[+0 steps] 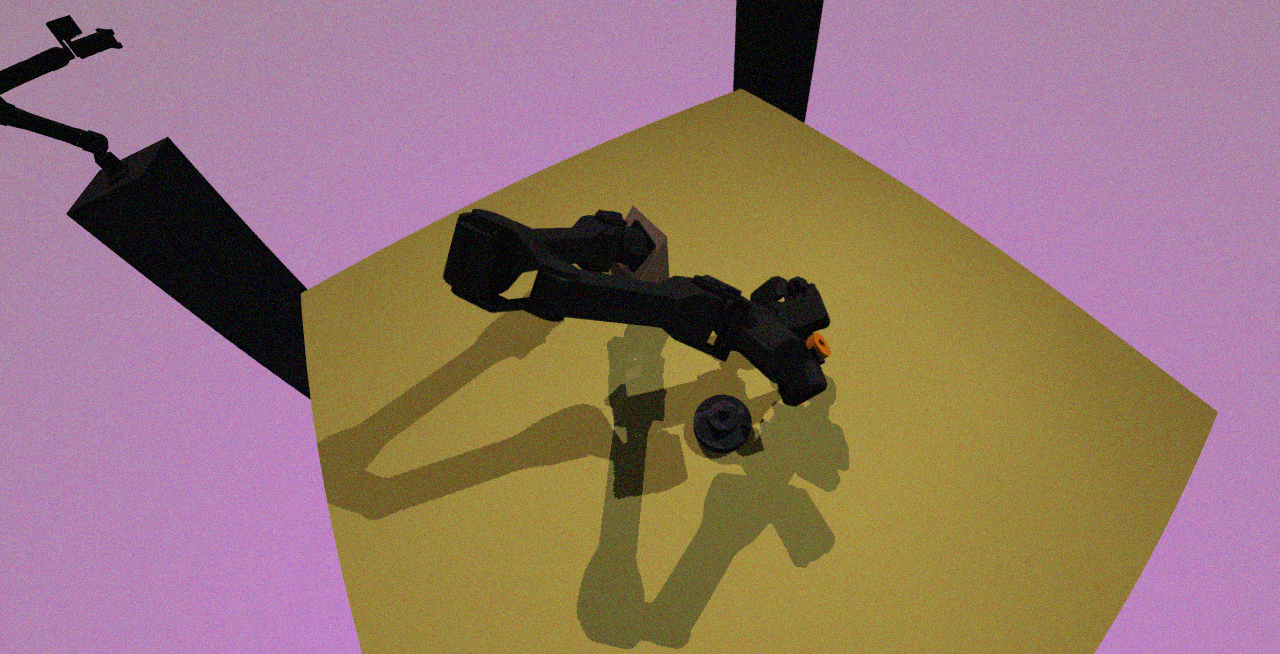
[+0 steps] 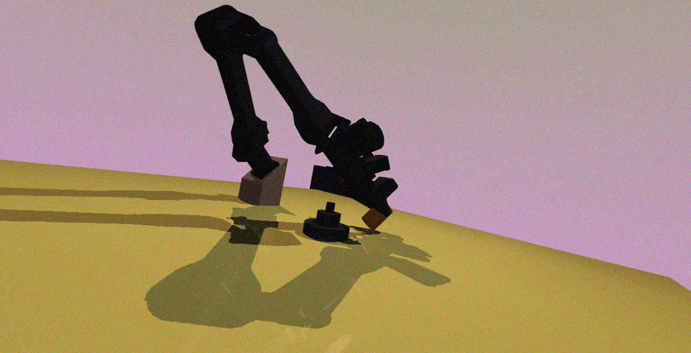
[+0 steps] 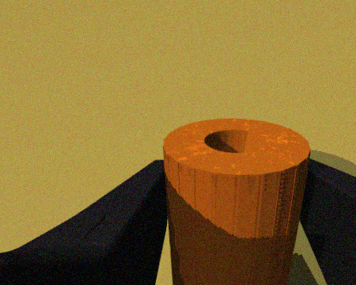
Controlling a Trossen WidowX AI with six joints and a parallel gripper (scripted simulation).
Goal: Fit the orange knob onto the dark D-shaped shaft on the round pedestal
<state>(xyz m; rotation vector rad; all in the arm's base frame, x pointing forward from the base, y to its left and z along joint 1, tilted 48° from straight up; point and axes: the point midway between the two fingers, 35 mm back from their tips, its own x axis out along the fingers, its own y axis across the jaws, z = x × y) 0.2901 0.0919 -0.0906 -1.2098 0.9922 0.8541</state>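
Now: gripper tip 1 cm short of the dark pedestal, 18 cm to the left of it and 1 cm above it. The rest, counted from my gripper tip: orange knob: 1 cm behind, 2 cm to the right, 1 cm below.
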